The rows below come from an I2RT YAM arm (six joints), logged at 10 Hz.
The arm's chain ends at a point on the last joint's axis. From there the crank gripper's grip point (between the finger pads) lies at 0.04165 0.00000 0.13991 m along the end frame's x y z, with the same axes.
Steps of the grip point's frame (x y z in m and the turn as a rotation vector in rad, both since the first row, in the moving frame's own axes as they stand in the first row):
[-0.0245 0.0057 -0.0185 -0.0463 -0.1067 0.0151]
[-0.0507 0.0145 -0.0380 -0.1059 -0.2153 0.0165]
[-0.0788 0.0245 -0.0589 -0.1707 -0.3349 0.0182]
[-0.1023 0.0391 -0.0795 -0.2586 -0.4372 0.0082]
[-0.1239 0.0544 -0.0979 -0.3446 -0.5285 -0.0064]
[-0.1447 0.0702 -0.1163 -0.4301 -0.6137 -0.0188]
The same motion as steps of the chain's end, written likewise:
[-0.0093 -0.0014 -0.0220 -0.0463 -0.1067 0.0151]
[-0.0198 -0.0011 -0.0428 -0.1059 -0.2153 0.0165]
[-0.0305 -0.0003 -0.0627 -0.1707 -0.3349 0.0182]
[-0.0397 0.0021 -0.0792 -0.2586 -0.4372 0.0082]
[-0.0493 0.0057 -0.0916 -0.3446 -0.5285 -0.0064]
[-0.0597 0.0102 -0.1022 -0.4301 -0.6137 -0.0188]

